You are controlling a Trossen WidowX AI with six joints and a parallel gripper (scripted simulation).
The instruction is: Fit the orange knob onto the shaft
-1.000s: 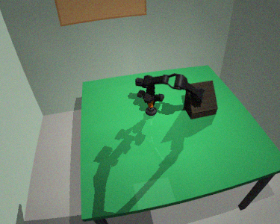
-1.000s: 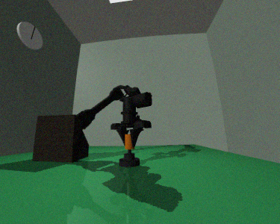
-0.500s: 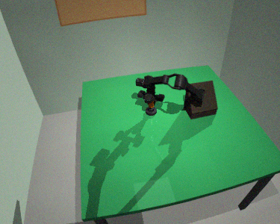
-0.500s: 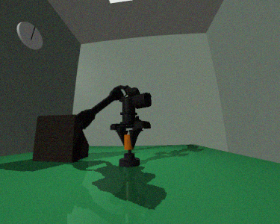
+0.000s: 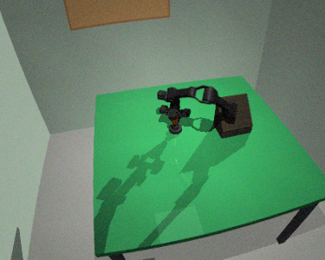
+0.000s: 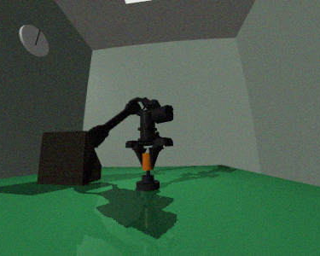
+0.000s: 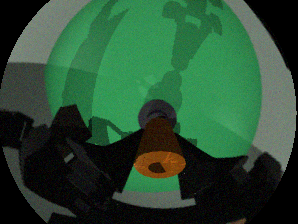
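Now: the orange knob 20 mm above my gripper tip. Round my gripper tip: dark round pedestal 40 mm below.
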